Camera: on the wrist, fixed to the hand. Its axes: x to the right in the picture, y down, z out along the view.
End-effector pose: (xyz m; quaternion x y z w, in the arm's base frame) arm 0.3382 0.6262 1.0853 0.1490 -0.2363 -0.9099 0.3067
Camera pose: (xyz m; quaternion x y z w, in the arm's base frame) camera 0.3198 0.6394 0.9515 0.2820 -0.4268 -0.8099 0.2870
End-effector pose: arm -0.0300 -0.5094 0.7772 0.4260 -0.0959 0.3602 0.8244
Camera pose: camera 0.0308 -0.4532 0.6697 0.5836 0.0498 0.4107 0.6988
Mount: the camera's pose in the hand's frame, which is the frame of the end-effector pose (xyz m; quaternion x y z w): 0.0227 -0.0880 -0.1008 0.2407 0.0728 0.0097 0.9678
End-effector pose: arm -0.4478 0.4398 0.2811 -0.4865 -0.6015 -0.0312 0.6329
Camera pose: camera -0.4229 0.3402 0.3698 -0.3221 -0.5389 0.0853 0.7737
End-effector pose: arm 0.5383 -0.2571 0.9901 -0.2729 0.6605 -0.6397 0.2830
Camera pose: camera 0.4496 -0.2068 1.0797 -0.1430 0.5085 -0.7952 0.2977
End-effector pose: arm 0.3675 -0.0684 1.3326 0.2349 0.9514 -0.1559 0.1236
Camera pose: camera 0.2889 -0.0974 1.4394 -0.2777 -0.8900 0.3616 0.0047
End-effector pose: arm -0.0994 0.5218 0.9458 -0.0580 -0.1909 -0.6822 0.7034
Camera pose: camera -0.1668 0.4605 0.8452 0.1610 -0.2972 -0.6117 0.7152
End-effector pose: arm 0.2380 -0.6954 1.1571 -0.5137 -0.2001 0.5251 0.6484
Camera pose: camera 0.3687 -0.7143 1.1883 -0.3812 -0.0151 0.5252 0.7606
